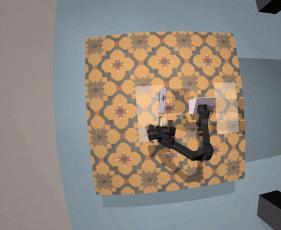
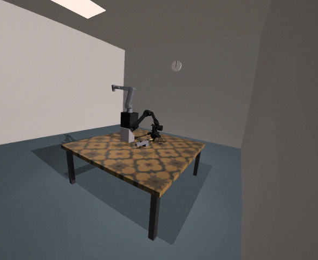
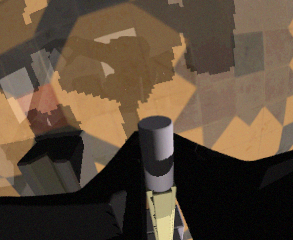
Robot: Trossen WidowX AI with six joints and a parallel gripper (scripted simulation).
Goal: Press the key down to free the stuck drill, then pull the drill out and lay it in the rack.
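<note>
Right now the drill is 1 cm behind my gripper tip, 4 cm to the right of it and 3 cm above it. The rest, counted from my gripper tip: pale grey fixture 3 cm behind, 20 cm to the right, 1 cm above; then dark rack 8 cm behind, 3 cm to the right, 1 cm below; then dark key 3 cm behind, 23 cm to the right, 2 cm above.
</note>
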